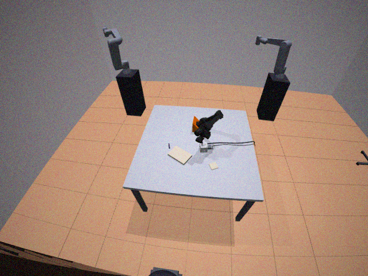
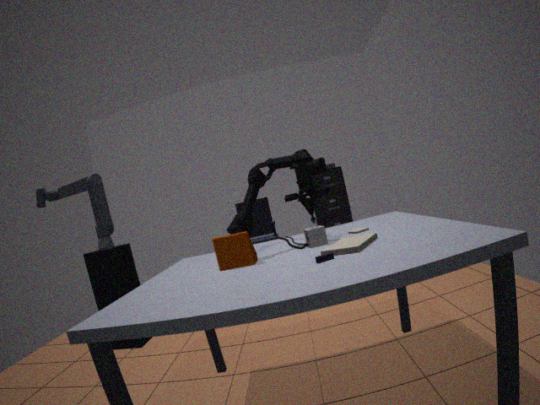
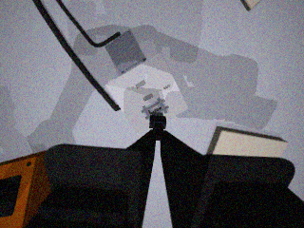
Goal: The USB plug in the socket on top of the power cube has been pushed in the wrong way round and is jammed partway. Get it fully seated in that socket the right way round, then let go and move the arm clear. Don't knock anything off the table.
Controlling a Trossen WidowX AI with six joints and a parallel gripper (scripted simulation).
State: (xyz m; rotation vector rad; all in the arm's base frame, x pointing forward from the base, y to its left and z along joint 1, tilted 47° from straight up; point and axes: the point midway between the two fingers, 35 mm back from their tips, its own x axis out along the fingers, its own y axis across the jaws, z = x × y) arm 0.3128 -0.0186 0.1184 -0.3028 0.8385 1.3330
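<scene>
My gripper tip is 20 mm above the dark USB plug. Round my gripper tip: tan board 210 mm to the right, 120 mm below, 120 mm ahead; then purple piece 350 mm to the right, 120 mm below, 10 mm ahead; then tan pad 200 mm ahead, 150 mm to the left, 130 mm below.
</scene>
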